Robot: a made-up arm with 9 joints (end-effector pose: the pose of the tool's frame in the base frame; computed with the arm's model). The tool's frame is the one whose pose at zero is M.
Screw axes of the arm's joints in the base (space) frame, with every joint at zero. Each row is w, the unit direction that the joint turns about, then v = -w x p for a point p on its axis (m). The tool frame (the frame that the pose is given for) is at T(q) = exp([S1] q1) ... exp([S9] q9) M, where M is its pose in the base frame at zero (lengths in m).
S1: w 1 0 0 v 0 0.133 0
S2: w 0 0 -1 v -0.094 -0.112 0
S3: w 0 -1 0 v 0.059 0 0.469
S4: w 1 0 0 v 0 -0.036 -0.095
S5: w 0 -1 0 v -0.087 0 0.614
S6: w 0 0 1 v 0.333 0.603 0
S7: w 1 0 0 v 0 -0.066 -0.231
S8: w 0 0 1 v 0.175 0.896 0
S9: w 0 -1 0 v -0.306 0 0.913
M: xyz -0.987 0.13 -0.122 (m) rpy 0 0 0 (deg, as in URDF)
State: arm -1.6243 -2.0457 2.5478 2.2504 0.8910 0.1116 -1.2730 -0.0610 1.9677
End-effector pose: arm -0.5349 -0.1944 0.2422 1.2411 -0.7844 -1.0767
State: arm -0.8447 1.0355 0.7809 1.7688 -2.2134 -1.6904 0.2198 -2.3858 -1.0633
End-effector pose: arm -0.7262 0.6160 -0.2528 -0.6038 0.8893 2.9353
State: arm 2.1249 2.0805 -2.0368 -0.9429 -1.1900 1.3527 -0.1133 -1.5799 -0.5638
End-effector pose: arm -0.1081 -0.3354 0.5455 -0.4336 -0.6183 -2.2070
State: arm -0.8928 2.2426 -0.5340 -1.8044 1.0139 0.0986 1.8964 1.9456 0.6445
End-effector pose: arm 0.0167 0.2690 -0.6827 0.0465 -0.9136 0.9308
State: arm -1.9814 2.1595 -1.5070 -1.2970 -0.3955 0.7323 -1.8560 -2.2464 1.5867
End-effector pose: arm -0.1118 -0.2226 -0.2233 2.3215 0.8910 -0.9431
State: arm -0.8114 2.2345 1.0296 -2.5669 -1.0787 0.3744 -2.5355 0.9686 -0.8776
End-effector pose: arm 0.0581 -0.0325 -0.2707 -2.2826 -1.2887 -0.6419
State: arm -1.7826 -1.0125 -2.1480 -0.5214 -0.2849 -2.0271 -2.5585 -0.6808 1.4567
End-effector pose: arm -1.0851 0.1906 0.0572 -0.8015 -1.3064 -0.1840
